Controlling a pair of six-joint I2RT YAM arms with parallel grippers.
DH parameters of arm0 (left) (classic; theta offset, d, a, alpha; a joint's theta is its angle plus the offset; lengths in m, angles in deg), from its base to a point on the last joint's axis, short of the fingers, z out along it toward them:
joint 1: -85.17 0.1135 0.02 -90
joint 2: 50.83 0 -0.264 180
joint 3: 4.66 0 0.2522 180
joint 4: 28.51 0 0.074 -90
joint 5: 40.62 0 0 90
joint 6: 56.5 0.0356 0 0
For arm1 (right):
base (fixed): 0 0 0 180
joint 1: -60.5 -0.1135 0.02 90
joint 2: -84.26 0 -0.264 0
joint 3: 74.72 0 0.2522 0
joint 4: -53.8 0 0.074 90
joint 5: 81.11 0 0 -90
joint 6: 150.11 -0.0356 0 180
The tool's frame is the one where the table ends.
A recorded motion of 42 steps. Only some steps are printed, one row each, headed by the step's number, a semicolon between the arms.
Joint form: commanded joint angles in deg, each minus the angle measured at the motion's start. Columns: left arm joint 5, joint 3, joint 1, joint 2, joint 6, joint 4; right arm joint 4, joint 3, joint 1, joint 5, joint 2, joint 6.
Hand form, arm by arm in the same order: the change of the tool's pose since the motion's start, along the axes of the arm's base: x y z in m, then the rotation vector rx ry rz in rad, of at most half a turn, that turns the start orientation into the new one. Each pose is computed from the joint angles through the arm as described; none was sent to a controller.
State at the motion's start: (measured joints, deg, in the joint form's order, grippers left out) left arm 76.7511 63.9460 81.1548 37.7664 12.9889 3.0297; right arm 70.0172 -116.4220 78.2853 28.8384 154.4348 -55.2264
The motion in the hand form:
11: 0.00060 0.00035 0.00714 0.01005 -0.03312 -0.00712; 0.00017 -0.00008 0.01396 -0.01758 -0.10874 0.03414
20: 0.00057 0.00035 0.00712 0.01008 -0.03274 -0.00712; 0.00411 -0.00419 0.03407 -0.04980 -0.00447 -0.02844
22: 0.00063 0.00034 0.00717 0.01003 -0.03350 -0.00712; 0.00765 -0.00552 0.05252 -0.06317 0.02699 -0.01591
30: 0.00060 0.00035 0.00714 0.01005 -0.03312 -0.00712; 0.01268 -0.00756 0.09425 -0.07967 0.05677 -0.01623
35: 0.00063 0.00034 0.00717 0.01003 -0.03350 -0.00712; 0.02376 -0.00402 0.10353 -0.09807 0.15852 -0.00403
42: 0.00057 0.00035 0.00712 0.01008 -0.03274 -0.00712; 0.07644 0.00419 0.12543 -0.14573 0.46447 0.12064
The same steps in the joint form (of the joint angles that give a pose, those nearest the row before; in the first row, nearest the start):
11: -0.26 0.59 0.04 -0.76 0.90 -0.09; -3.37 0.24 0.35 2.36 -2.80 0.87
20: -0.26 0.59 0.04 -0.76 0.90 -0.06; 8.76 -6.49 0.26 -2.82 -3.08 0.98
22: -0.26 0.59 0.04 -0.76 0.90 -0.11; 15.67 -11.50 0.24 -3.26 -3.06 2.40
30: -0.26 0.59 0.04 -0.76 0.90 -0.09; 27.32 -21.70 0.17 -4.37 -2.91 3.32
35: -0.26 0.59 0.04 -0.76 0.90 -0.11; 35.01 -27.89 -1.77 -7.34 1.05 3.93
42: -0.26 0.59 0.04 -0.76 0.90 -0.06; 58.18 -50.99 -6.58 -12.13 18.64 8.46

